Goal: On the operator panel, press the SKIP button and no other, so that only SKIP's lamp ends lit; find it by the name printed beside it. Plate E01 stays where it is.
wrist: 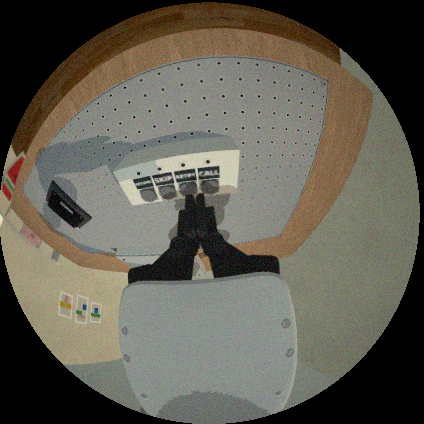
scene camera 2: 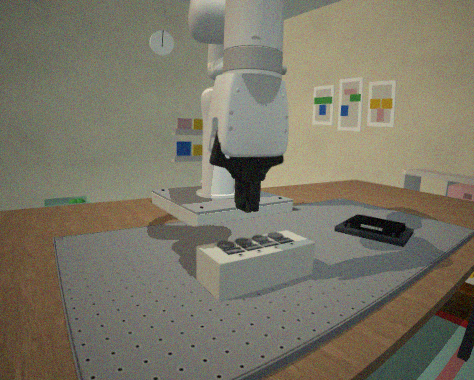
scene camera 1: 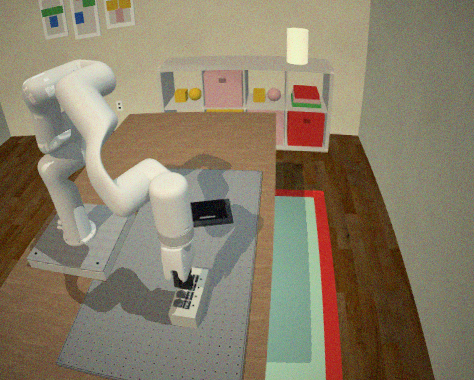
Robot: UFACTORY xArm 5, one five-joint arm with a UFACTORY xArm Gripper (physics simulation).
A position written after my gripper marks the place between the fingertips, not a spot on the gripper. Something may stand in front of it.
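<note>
White operator panel (scene camera 2: pixel 229 273), (scene camera 1: pixel 189 315), (wrist: pixel 217 157). Black plate (scene camera 2: pixel 371 224). My gripper (scene camera 2: pixel 246 209), (wrist: pixel 196 204).
</note>
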